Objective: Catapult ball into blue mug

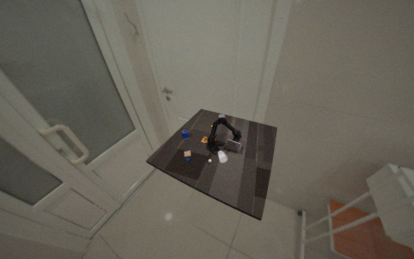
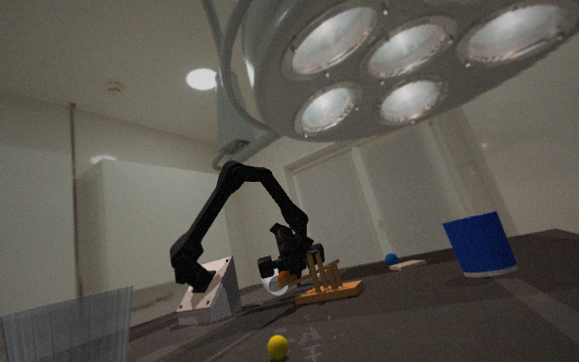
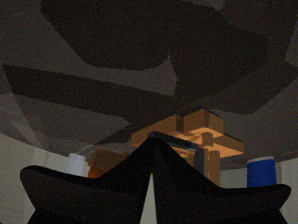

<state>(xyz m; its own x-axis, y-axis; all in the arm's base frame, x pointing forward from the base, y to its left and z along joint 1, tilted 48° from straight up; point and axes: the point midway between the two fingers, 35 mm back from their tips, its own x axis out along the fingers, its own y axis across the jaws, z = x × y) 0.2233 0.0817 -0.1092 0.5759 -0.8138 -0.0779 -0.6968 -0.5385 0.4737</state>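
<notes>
My gripper tip is 50 mm to the left of the orange ball and 30 mm below it. From my gripper tip the other things lie so: flat block 180 mm ahead, 280 mm to the left, 30 mm below; wooden catapult 60 mm ahead, 10 mm to the right, 20 mm above; white ball 100 mm behind, 230 mm to the left, 20 mm below.
</notes>
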